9 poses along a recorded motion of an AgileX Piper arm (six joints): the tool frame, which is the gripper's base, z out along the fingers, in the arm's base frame.
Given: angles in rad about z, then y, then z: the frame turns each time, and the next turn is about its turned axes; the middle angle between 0 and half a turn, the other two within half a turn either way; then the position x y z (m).
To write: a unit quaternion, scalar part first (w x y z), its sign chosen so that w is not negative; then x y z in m. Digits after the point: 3 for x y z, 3 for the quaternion.
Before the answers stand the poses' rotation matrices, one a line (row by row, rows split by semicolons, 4 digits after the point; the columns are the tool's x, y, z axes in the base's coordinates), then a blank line. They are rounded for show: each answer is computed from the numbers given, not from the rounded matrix.
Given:
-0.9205 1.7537 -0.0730 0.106 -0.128 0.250
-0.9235 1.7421 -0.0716 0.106 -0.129 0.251
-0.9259 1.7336 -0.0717 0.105 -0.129 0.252
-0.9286 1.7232 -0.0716 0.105 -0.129 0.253
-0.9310 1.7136 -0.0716 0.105 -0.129 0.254
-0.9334 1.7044 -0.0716 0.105 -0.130 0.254
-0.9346 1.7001 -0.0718 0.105 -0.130 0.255
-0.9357 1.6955 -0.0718 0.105 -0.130 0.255
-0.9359 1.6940 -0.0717 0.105 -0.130 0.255
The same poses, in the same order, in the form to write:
-0.1679 0.7858 0.5953; 0.1002 0.6144 -0.7826; -0.9807 -0.0717 -0.1819
-0.1596 0.7883 0.5942; 0.0925 0.6112 -0.7860; -0.9828 -0.0705 -0.1705
-0.1544 0.7901 0.5932; 0.0861 0.6089 -0.7886; -0.9842 -0.0707 -0.1621
-0.1480 0.7922 0.5920; 0.0784 0.6061 -0.7915; -0.9859 -0.0707 -0.1518
-0.1421 0.7941 0.5910; 0.0712 0.6037 -0.7941; -0.9873 -0.0708 -0.1423
-0.1366 0.7959 0.5898; 0.0642 0.6012 -0.7965; -0.9885 -0.0709 -0.1332
-0.1341 0.7968 0.5892; 0.0608 0.6000 -0.7976; -0.9891 -0.0711 -0.1289
-0.1313 0.7976 0.5886; 0.0573 0.5989 -0.7988; -0.9897 -0.0712 -0.1244
-0.1304 0.7978 0.5886; 0.0562 0.5987 -0.7990; -0.9899 -0.0711 -0.1229

0.562 0.316 0.701 -0.305 0.106 -0.128 0.250
0.566 0.316 0.697 -0.307 0.106 -0.129 0.251
0.568 0.316 0.694 -0.310 0.105 -0.129 0.252
0.571 0.315 0.690 -0.312 0.105 -0.129 0.253
0.574 0.315 0.687 -0.315 0.105 -0.129 0.254
0.577 0.314 0.684 -0.317 0.105 -0.130 0.254
0.578 0.314 0.682 -0.318 0.105 -0.130 0.255
0.579 0.314 0.681 -0.319 0.105 -0.130 0.255
0.580 0.314 0.680 -0.320 0.105 -0.130 0.255

